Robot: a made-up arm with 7 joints.
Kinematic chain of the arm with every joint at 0, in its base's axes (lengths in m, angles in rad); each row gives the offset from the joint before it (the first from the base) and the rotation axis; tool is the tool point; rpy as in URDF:
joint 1: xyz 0 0 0.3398 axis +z
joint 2: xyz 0 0 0 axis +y
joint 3: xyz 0 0 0.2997 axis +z
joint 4: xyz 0.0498 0 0 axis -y
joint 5: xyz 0.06 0 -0.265 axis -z
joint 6: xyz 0 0 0 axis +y
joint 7: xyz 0.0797 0 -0.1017 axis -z
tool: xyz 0 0 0 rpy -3.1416 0 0
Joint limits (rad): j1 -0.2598..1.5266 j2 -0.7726..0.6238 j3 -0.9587..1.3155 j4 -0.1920..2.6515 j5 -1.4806..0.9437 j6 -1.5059..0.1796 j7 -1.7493..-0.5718
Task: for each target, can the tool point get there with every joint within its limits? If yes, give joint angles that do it. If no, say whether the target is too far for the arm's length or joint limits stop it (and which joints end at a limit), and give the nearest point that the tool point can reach.
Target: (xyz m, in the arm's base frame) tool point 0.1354 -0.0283 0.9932
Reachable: yes | joints 0.4090 -0.0031 -0.3823 2.4071 0.2705 -0.4634 -1.1508
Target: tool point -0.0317 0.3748 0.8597
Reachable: yes | joints 1.0282 0.2137 0.6372 1.9906 -0.6077 -0.4384 -0.9454
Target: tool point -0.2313 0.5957 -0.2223
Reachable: no: too far | nearest point -0.1060 0.3837 0.2097 | short by 0.497 m
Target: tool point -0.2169 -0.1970 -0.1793
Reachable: no: joint limits stop it (at a limit: joint 1, joint 2, joint 6) | nearest point -0.0047 -0.1401 0.2180 | short by 0.454 m
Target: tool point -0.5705 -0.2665 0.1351
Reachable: no: joint limits stop it (at a limit: joint 1, joint 2, joint 3) | nearest point -0.3488 -0.1022 0.4120 | short by 0.391 m
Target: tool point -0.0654 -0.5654 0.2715
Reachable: no: joint limits stop it (at a limit: joint 1, joint 2, joint 3, joint 5) | nearest point 0.0849 -0.3744 0.3279 | short by 0.249 m
